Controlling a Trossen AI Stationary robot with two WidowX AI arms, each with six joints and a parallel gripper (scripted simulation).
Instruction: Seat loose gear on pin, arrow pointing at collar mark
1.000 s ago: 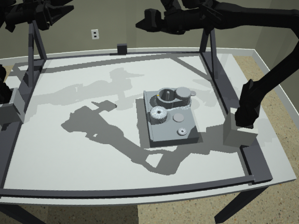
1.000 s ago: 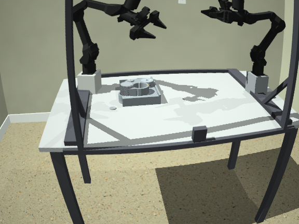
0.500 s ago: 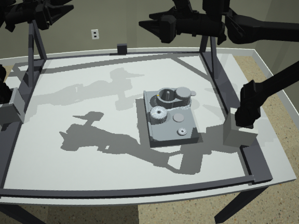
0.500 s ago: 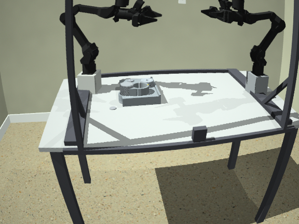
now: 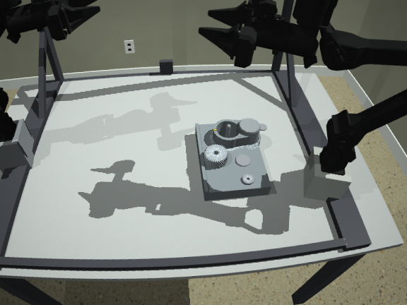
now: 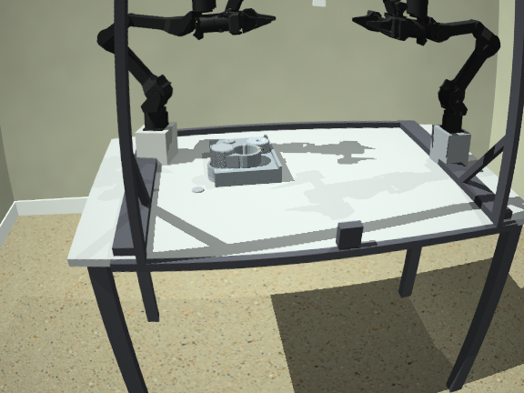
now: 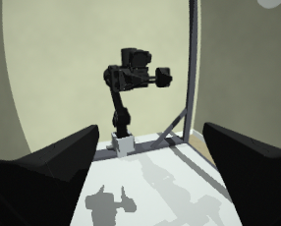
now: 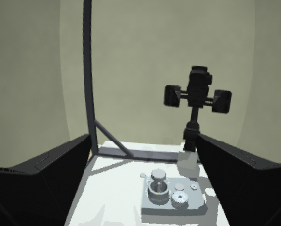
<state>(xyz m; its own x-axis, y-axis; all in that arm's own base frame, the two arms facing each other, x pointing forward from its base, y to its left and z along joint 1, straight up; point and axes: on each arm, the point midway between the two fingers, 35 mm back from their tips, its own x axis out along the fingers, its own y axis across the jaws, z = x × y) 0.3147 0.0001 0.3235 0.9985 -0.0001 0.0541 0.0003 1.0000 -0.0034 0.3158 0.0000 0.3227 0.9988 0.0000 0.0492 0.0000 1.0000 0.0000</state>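
Right now my left hand is 37 cm above the loose gear, 1 cm to the right of it and 1 cm short of it.
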